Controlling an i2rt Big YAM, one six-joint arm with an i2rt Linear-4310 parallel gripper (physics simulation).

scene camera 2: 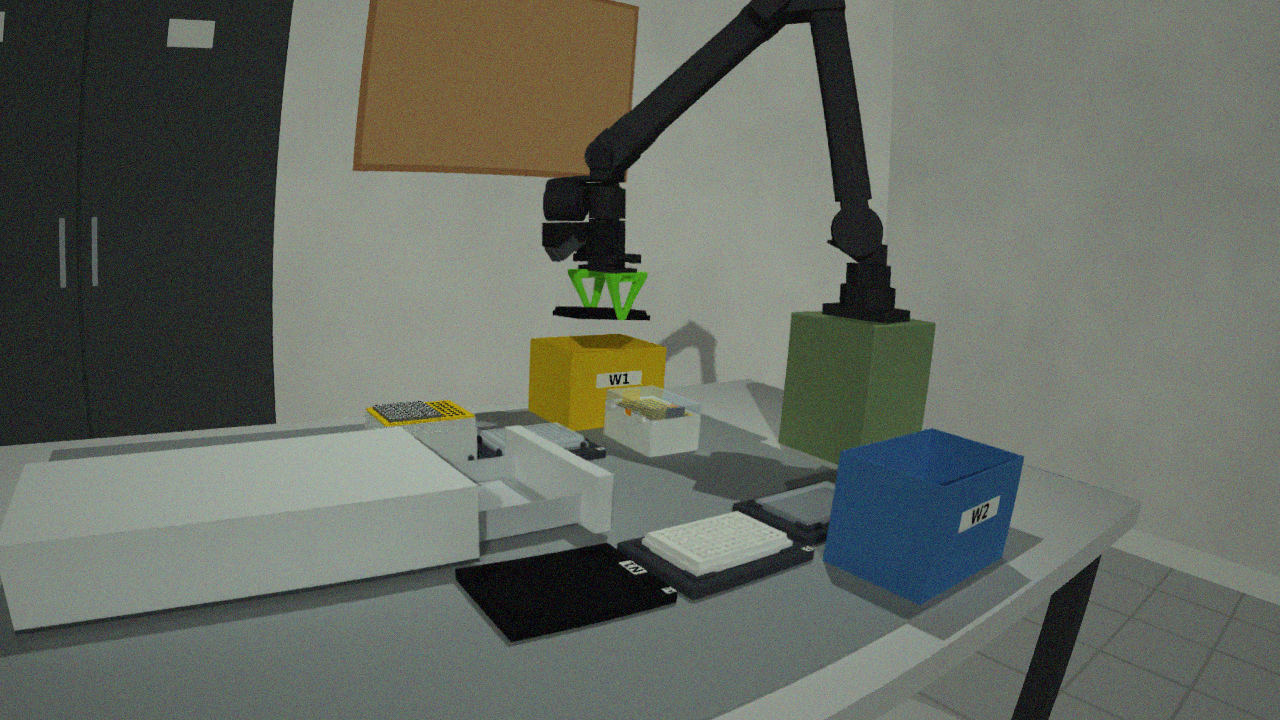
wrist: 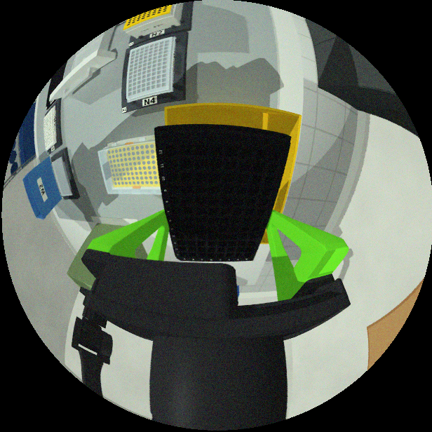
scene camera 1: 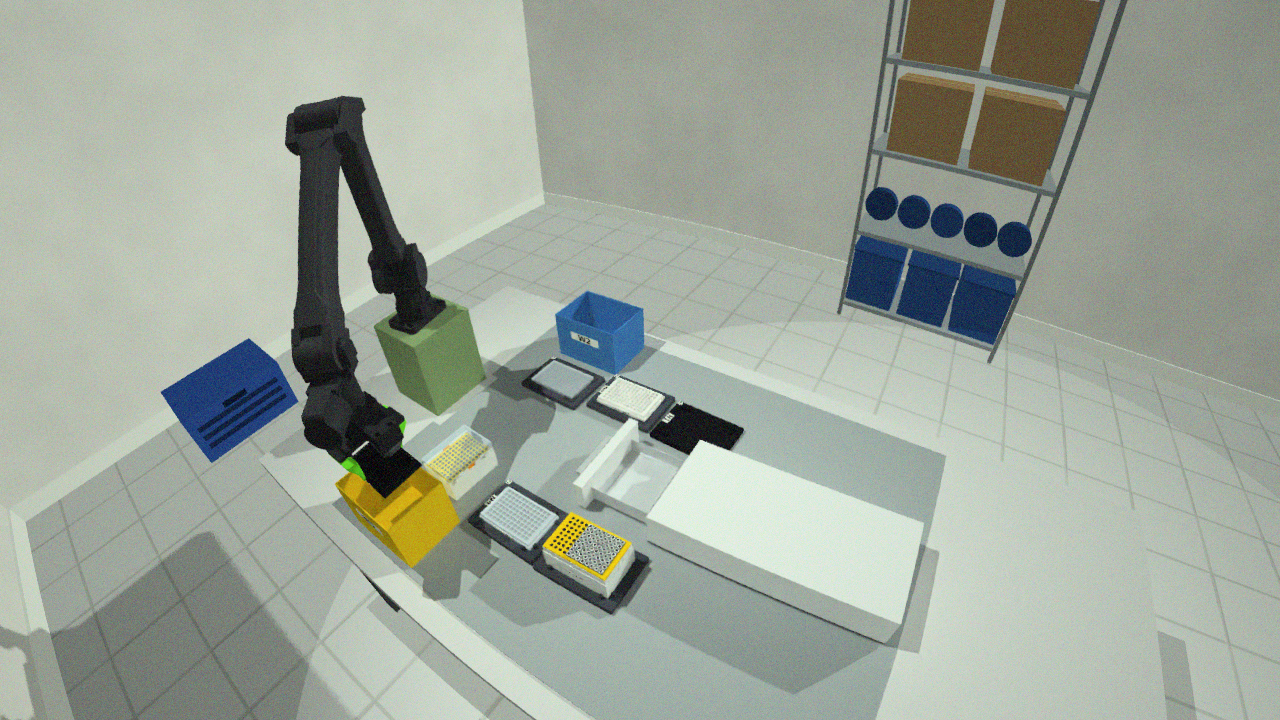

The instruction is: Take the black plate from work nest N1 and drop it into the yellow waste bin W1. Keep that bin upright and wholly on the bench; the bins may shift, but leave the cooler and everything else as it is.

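Places are measured from the arm's base along level axes (x left, y back, z up), in metres.
Pixels of known places: gripper, between the fingertips: (scene camera 2: 605, 316) (scene camera 1: 381, 462); arm's base, origin of its link: (scene camera 2: 866, 317) (scene camera 1: 418, 316).
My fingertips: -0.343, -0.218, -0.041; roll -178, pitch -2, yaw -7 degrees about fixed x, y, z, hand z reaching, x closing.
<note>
For each thing: its top centre in the pictures, then the offset to it from my fingertips, as dx, dy, dz. "spot": a spot on its surface instead.
- black plate, centre of its top: (scene camera 2: 601, 305) (scene camera 1: 380, 457) -0.002, -0.008, +0.019
- yellow waste bin W1, centre of its top: (scene camera 2: 598, 342) (scene camera 1: 386, 483) -0.013, -0.002, -0.043
- Work nest N1, centre of its top: (scene camera 2: 564, 576) (scene camera 1: 697, 428) +0.440, -0.427, -0.145
- tip box, centre of its top: (scene camera 2: 653, 396) (scene camera 1: 455, 449) +0.143, -0.027, -0.094
- Nest N4's plate, centre of its top: (scene camera 2: 533, 433) (scene camera 1: 517, 513) +0.093, -0.204, -0.137
- white box, a spot on its surface: (scene camera 2: 241, 501) spot: +0.296, -0.677, -0.080
- Blue bin W2, centre of its top: (scene camera 2: 938, 454) (scene camera 1: 598, 311) +0.626, -0.099, -0.043
My gripper (scene camera 1: 377, 447) (scene camera 2: 606, 311) (wrist: 217, 214), with green fingers, is shut on the black plate (scene camera 1: 386, 470) (scene camera 2: 574, 313) (wrist: 220, 190). The plate is held nearly level above the yellow waste bin W1 (scene camera 1: 416, 528) (scene camera 2: 554, 385) (wrist: 215, 114), with a gap between plate and rim in the second scene view. It covers much of the bin's opening in the wrist view. The bin stands upright on the bench near its edge. Work nest N1 (scene camera 1: 698, 428) (scene camera 2: 572, 591) looks flat and black, with no raised plate visible on it.
A tip box (scene camera 1: 460, 461) (scene camera 2: 651, 429) (wrist: 132, 167) stands close beside bin W1. Nest N4's plate (scene camera 1: 519, 516) (wrist: 151, 70) is nearby. A white box (scene camera 1: 787, 528) (scene camera 2: 241, 501) has its drawer open. Blue bin W2 (scene camera 1: 599, 335) (scene camera 2: 921, 519) stands near the green arm base (scene camera 1: 434, 362) (scene camera 2: 850, 385).
</note>
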